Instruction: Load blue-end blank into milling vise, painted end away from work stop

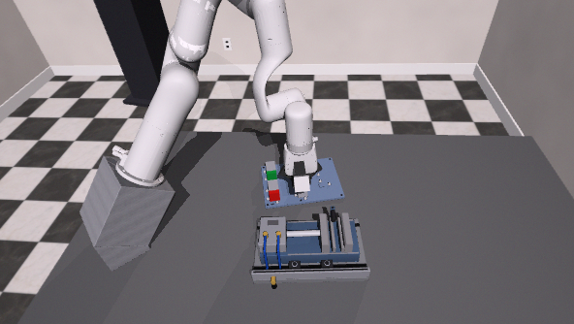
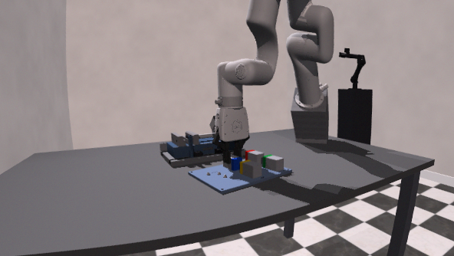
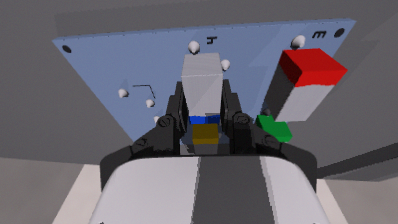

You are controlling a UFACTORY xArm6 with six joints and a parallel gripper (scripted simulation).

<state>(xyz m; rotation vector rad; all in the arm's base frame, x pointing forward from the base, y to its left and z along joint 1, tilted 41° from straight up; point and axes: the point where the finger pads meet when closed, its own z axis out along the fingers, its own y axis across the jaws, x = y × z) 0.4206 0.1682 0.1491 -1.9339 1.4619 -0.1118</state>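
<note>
Now: hand 80 mm past the red-ended blank, 40 mm to the left of it and 20 mm above it. The rest, counted from my hand: blue-ended blank (20 mm below); yellow-ended blank (80 mm to the left, 40 mm behind, 20 mm below); green-ended blank (120 mm behind, 50 mm to the left, 20 mm below).
</note>
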